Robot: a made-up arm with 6 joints.
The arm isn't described. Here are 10 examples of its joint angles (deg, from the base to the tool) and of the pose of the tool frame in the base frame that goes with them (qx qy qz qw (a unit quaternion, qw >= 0); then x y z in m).
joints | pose
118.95 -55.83 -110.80 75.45 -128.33 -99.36 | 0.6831 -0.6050 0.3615 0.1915 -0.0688 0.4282 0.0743
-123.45 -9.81 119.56 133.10 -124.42 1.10 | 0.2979 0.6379 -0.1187 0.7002 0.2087 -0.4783 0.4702
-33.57 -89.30 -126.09 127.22 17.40 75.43 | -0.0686 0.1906 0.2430 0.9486 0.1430 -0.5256 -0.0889
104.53 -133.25 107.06 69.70 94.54 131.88 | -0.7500 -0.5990 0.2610 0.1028 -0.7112 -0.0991 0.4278
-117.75 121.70 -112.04 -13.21 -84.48 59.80 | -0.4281 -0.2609 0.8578 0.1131 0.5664 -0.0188 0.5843
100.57 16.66 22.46 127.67 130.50 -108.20 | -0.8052 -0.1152 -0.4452 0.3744 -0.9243 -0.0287 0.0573
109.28 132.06 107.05 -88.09 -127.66 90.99 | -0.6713 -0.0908 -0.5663 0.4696 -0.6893 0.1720 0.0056
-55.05 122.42 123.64 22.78 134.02 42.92 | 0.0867 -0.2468 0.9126 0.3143 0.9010 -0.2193 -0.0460
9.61 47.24 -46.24 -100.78 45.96 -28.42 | 0.2085 -0.5946 0.6407 0.4387 0.5101 -0.2508 -0.5074
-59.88 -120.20 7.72 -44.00 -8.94 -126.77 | 0.8795 0.0292 -0.2722 0.3892 -0.1285 0.3843 -0.2172
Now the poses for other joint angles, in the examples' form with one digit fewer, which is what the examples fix.
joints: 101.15 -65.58 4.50 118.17 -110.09 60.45
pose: 0.554 -0.756 -0.208 0.281 -0.071 0.114 -0.035
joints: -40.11 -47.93 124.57 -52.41 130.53 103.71
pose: -0.348 -0.676 -0.162 0.629 -0.166 -0.310 -0.567
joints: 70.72 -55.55 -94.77 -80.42 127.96 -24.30
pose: -0.116 -0.249 0.875 0.398 0.218 -0.270 0.104
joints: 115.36 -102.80 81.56 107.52 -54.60 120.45
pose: 0.797 -0.355 0.405 0.275 -0.176 0.381 0.054
